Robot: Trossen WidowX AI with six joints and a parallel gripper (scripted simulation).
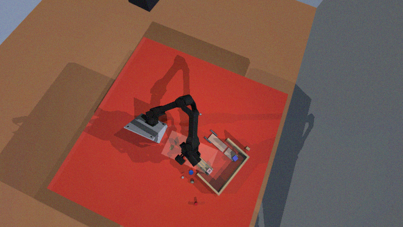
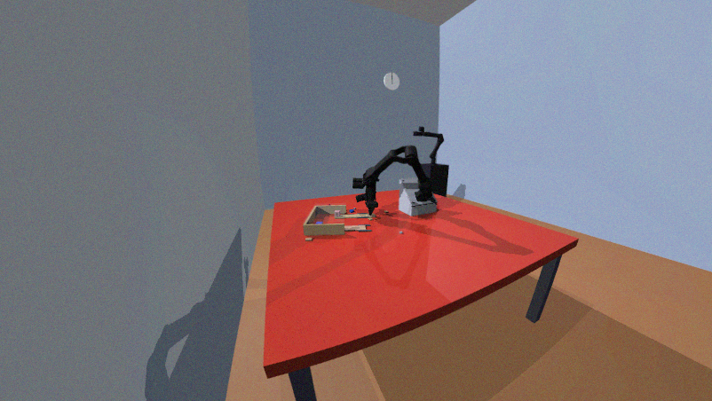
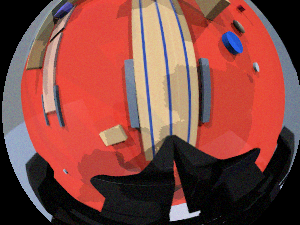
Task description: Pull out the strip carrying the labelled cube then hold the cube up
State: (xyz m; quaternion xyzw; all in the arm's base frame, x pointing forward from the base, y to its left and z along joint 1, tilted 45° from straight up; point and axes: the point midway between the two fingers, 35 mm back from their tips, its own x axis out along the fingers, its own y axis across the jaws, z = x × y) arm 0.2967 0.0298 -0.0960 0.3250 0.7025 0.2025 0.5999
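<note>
My gripper tip is 19 cm short of the labelled cube, 4 cm to the left of it and 2 cm below it. The rest, counted from my gripper tip: red piece 26 cm to the right, 21 cm ahead, 1 cm above.
</note>
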